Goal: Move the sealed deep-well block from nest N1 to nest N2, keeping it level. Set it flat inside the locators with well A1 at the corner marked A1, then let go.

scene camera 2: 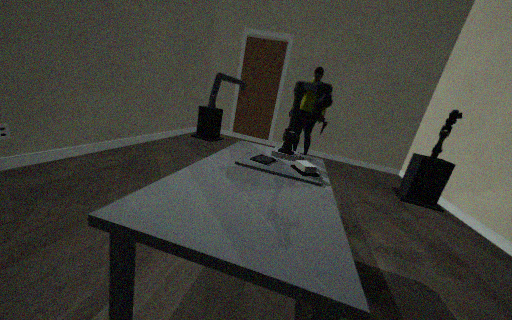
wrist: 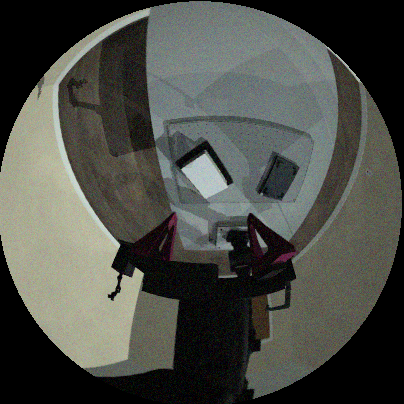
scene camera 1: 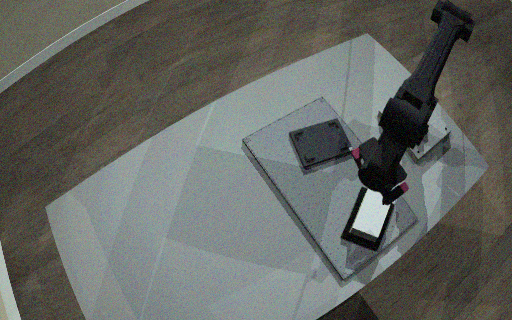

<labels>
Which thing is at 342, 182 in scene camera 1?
A perforated plate.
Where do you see a dark nest plate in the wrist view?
282, 172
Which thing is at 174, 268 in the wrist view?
My gripper.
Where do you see a deep-well block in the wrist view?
201, 170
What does my gripper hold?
Nothing.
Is my gripper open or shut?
Open.
</labels>
